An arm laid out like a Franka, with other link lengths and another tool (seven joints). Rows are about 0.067 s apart.
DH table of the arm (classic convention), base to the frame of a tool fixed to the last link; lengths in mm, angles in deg. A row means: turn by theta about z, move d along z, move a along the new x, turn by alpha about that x. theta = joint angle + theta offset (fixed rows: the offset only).
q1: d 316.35  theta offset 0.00  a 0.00  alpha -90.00
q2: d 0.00  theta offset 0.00  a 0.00  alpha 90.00
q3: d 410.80  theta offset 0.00  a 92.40  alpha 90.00
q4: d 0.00  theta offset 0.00  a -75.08  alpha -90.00
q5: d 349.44  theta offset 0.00  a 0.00  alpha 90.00
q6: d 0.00  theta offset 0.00  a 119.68  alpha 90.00
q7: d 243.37  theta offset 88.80  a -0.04  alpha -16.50
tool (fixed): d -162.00  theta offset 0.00  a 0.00  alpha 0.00
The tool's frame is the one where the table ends.
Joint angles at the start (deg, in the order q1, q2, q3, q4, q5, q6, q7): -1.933, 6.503, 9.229, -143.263, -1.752, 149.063, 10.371
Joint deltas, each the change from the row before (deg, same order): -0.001, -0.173, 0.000, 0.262, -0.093, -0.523, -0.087; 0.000, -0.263, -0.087, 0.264, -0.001, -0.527, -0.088; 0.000, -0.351, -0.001, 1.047, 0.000, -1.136, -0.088; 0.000, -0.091, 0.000, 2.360, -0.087, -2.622, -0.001; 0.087, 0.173, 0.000, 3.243, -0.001, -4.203, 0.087; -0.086, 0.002, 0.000, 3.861, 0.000, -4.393, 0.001; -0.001, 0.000, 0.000, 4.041, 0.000, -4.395, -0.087; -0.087, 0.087, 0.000, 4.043, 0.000, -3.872, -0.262
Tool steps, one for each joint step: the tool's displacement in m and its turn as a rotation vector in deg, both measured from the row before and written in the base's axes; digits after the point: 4 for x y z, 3 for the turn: 0.0006, 0.0003, 0.0020, -0.098, 0.077, 0.162; 0.0007, -0.0007, 0.0028, -0.065, -0.004, -0.002; 0.0042, 0.0005, 0.0076, -0.053, -0.266, 0.069; 0.0097, 0.0010, 0.0107, -0.155, 0.152, 0.029; 0.0119, 0.0016, 0.0108, -0.230, 1.109, -0.069; 0.0140, 0.0001, 0.0175, -0.179, 0.515, -0.174; 0.0134, 0.0010, 0.0200, -0.146, 0.338, -0.012; 0.0131, 0.0001, 0.0215, -0.051, -0.090, 0.075
